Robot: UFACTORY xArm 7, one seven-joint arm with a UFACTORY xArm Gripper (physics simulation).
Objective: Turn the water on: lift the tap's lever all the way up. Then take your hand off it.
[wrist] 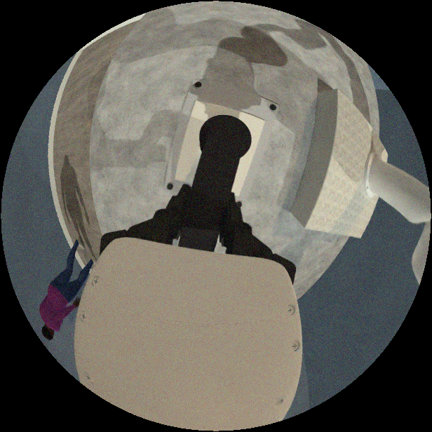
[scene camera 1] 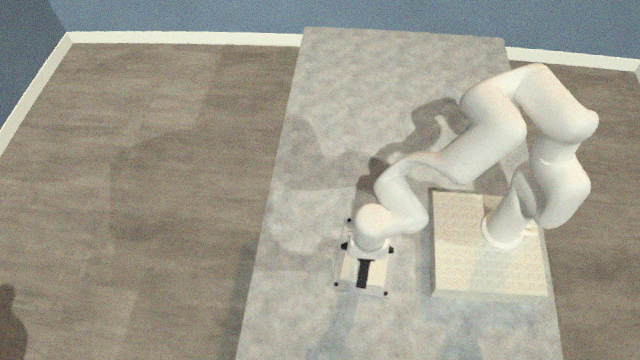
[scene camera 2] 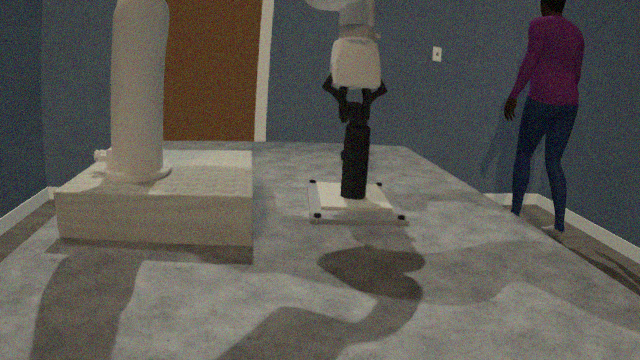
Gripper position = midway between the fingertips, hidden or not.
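A black tap (scene camera 2: 353, 193) is visible to me, and I see it (wrist: 190, 152) from the wrist too. There is also a tap plate (scene camera 2: 317, 215). As for my gripper (scene camera 2: 353, 123), I can see it both there and in the wrist view (wrist: 206, 200).
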